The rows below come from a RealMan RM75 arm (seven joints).
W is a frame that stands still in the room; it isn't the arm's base.
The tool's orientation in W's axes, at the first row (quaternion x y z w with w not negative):
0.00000, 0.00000, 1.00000, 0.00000
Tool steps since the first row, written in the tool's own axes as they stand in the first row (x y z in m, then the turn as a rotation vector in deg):
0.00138, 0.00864, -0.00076, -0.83, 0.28, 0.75
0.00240, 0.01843, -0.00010, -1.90, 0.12, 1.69
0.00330, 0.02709, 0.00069, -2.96, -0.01, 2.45
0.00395, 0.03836, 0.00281, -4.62, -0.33, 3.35
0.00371, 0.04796, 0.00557, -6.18, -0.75, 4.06
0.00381, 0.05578, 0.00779, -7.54, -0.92, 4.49
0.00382, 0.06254, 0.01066, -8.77, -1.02, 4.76
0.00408, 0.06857, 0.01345, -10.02, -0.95, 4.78
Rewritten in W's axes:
-0.00138, -0.00864, -0.00076, 0.83, -0.28, 0.75
-0.00240, -0.01843, -0.00010, 1.90, -0.12, 1.69
-0.00330, -0.02709, 0.00069, 2.96, 0.01, 2.45
-0.00395, -0.03836, 0.00281, 4.62, 0.33, 3.35
-0.00371, -0.04796, 0.00557, 6.18, 0.75, 4.06
-0.00381, -0.05578, 0.00779, 7.54, 0.92, 4.49
-0.00382, -0.06254, 0.01066, 8.77, 1.02, 4.76
-0.00408, -0.06857, 0.01345, 10.02, 0.95, 4.78

